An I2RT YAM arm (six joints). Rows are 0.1 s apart.
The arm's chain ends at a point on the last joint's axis. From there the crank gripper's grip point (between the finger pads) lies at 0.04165 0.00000 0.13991 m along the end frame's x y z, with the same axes.
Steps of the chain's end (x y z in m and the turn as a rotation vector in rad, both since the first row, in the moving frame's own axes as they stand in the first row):
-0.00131 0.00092 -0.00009 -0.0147 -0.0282 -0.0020
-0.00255 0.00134 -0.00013 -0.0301 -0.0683 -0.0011
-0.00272 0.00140 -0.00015 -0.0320 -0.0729 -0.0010
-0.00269 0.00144 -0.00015 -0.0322 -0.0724 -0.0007
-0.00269 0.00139 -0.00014 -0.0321 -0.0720 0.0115
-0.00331 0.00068 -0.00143 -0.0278 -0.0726 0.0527
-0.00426 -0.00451 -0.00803 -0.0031 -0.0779 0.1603
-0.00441 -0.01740 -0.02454 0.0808 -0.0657 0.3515
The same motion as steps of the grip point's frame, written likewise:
-0.00527 0.00291 0.00101 -0.0147 -0.0282 -0.0020
-0.01219 0.00555 0.00232 -0.0301 -0.0683 -0.0011
-0.01302 0.00588 0.00244 -0.0320 -0.0729 -0.0010
-0.01292 0.00596 0.00242 -0.0322 -0.0724 -0.0007
-0.01289 0.00635 0.00241 -0.0321 -0.0720 0.0115
-0.01372 0.00653 0.00114 -0.0278 -0.0726 0.0527
-0.01580 0.00170 -0.00524 -0.0031 -0.0779 0.1603
-0.01407 -0.01585 -0.02203 0.0808 -0.0657 0.3515

